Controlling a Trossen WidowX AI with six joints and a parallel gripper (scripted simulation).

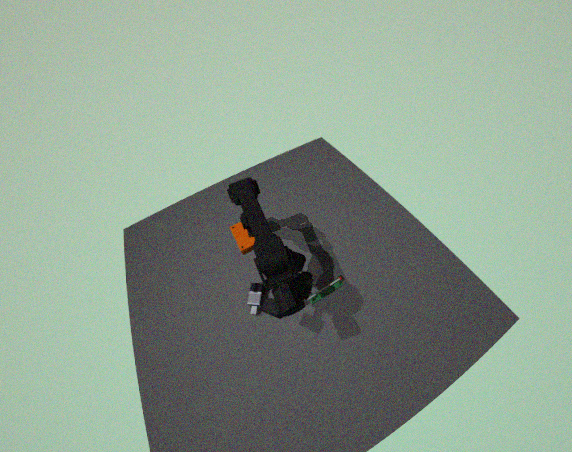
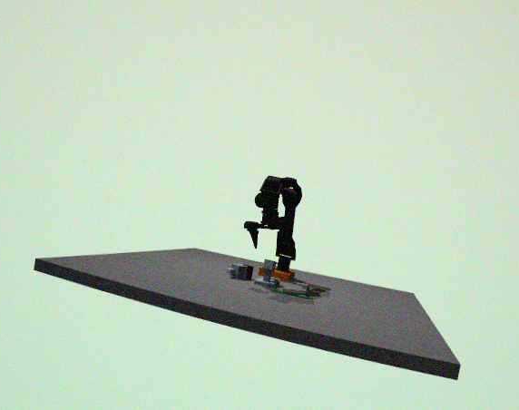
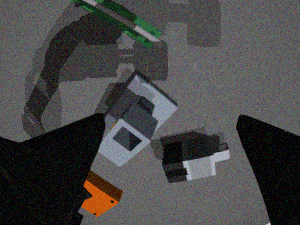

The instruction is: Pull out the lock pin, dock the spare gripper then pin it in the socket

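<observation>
The spare gripper is 5 cm behind my gripper tip, 13 cm to the right of it and 12 cm below it. From my gripper tip the other things lie so: green rest (13 cm to the left, 12 cm below); grey mount (8 cm behind, 1 cm to the right, 10 cm below).
</observation>
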